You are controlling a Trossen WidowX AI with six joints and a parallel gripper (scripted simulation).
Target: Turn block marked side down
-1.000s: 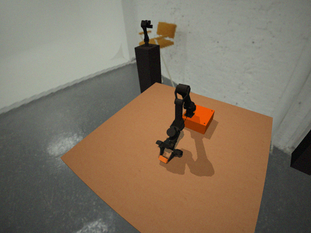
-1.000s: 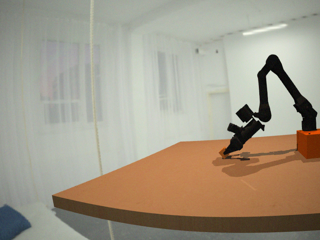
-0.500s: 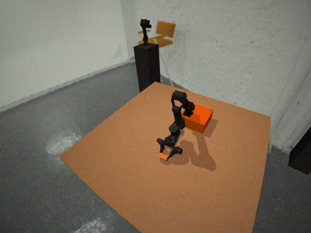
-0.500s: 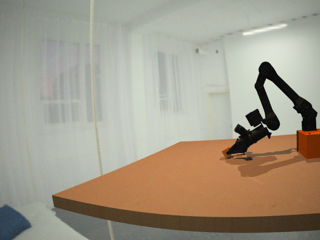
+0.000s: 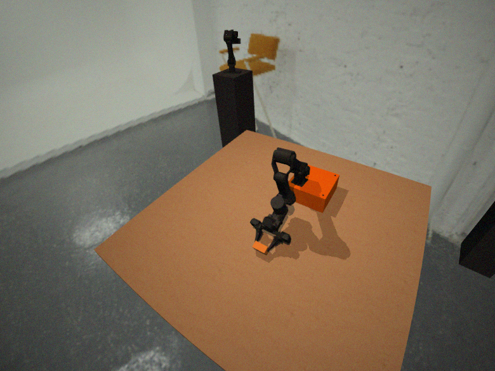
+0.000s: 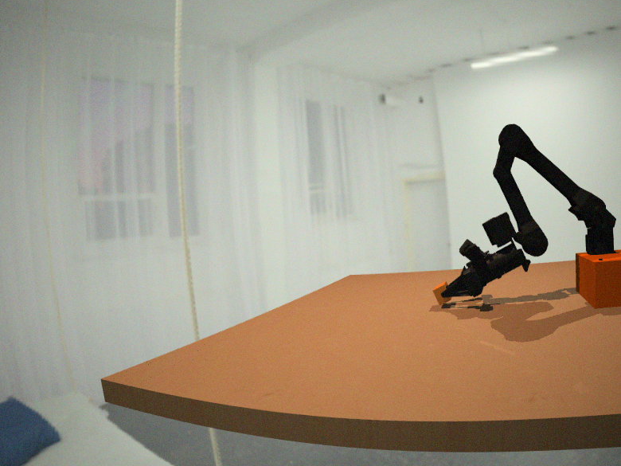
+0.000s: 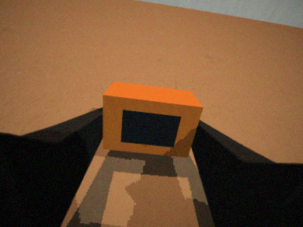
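Right now my gripper tip is 10 mm past the orange block.
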